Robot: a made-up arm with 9 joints. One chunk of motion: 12 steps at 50 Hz.
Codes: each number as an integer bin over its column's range. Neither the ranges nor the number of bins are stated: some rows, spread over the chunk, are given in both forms.
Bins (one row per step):
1: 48 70 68 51 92 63 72 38 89
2: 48 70 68 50 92 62 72 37 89
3: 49 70 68 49 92 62 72 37 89
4: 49 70 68 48 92 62 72 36 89
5: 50 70 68 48 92 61 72 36 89
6: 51 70 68 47 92 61 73 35 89
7: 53 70 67 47 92 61 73 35 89
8: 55 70 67 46 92 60 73 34 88
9: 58 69 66 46 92 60 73 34 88
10: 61 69 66 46 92 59 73 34 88
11: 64 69 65 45 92 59 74 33 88
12: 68 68 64 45 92 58 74 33 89
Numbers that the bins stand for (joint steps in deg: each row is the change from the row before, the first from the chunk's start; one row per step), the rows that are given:
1: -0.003 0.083 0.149 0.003 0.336 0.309 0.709 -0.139 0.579
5: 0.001 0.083 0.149 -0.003 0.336 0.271 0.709 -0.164 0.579
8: 0.011 0.083 0.141 -0.007 0.336 0.252 0.738 -0.188 0.567
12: 0.037 0.075 0.117 -0.009 0.336 0.213 0.768 -0.200 0.579
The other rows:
2: -0.003 0.083 0.149 0.001 0.336 0.290 0.709 -0.152 0.579
3: -0.001 0.083 0.149 -0.001 0.336 0.290 0.709 -0.152 0.579
4: -0.001 0.083 0.149 -0.003 0.336 0.290 0.709 -0.164 0.579
6: 0.003 0.083 0.149 -0.005 0.336 0.271 0.738 -0.176 0.579
7: 0.007 0.083 0.141 -0.005 0.336 0.271 0.738 -0.176 0.579
9: 0.017 0.079 0.133 -0.007 0.336 0.252 0.738 -0.188 0.567
10: 0.023 0.079 0.133 -0.007 0.336 0.232 0.738 -0.188 0.567
11: 0.029 0.079 0.125 -0.009 0.336 0.232 0.768 -0.200 0.567

